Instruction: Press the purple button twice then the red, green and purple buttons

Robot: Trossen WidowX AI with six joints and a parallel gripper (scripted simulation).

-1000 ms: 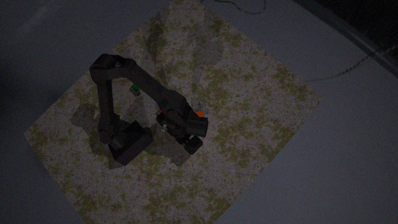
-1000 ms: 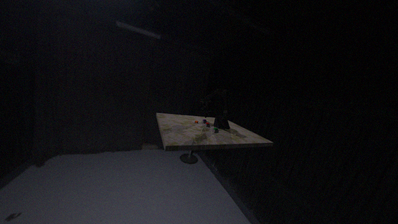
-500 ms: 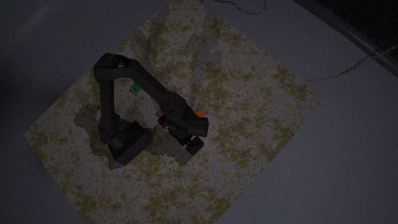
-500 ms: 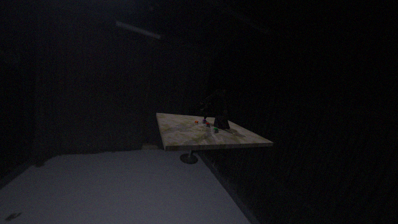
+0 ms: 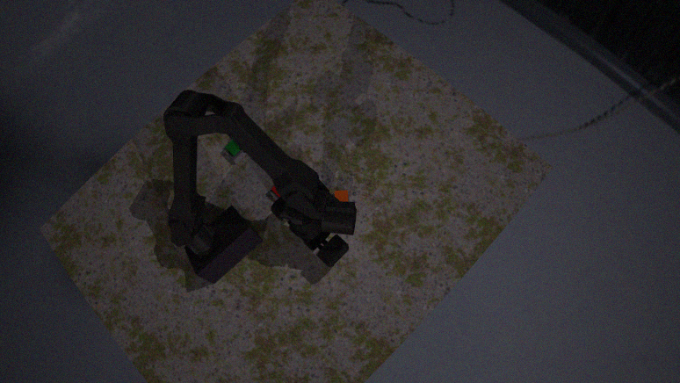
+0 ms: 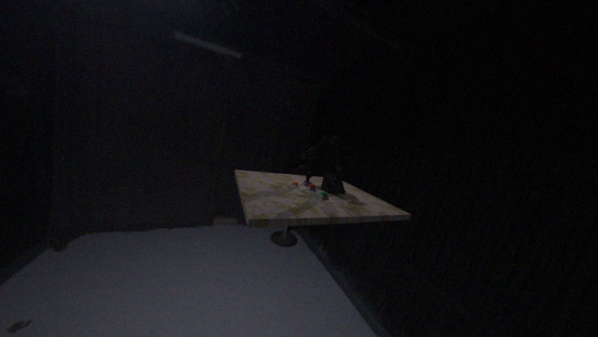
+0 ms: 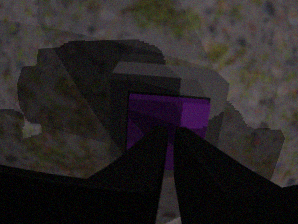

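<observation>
Right now the purple button is 10 mm below my gripper tip. Also, from my gripper tip: orange block 120 mm ahead, 20 mm to the left, 20 mm below; then green button 30 mm ahead, 310 mm to the left; then red button 30 mm ahead, 140 mm to the left.
</observation>
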